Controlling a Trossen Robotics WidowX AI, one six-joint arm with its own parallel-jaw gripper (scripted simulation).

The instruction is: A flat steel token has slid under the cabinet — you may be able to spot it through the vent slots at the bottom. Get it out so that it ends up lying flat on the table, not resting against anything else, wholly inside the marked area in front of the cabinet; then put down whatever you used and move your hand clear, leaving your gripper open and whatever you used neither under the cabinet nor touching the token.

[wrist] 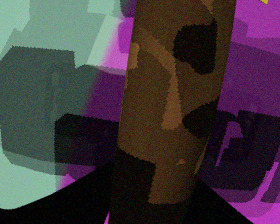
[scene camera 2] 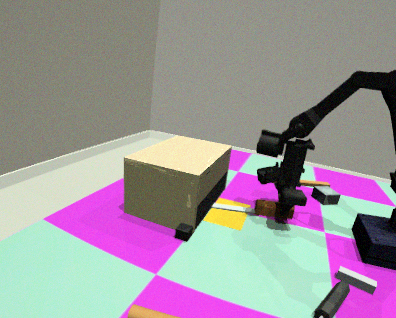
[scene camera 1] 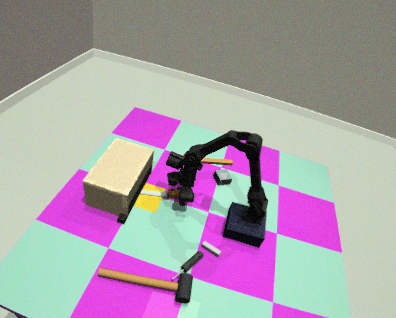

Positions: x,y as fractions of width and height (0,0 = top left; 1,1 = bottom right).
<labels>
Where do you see a flat steel-bladed tool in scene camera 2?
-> At 0.66,0.65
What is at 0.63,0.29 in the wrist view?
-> A flat steel-bladed tool.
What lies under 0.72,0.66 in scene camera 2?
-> The gripper.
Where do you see a beige cabinet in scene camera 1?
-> At 0.29,0.57
</labels>
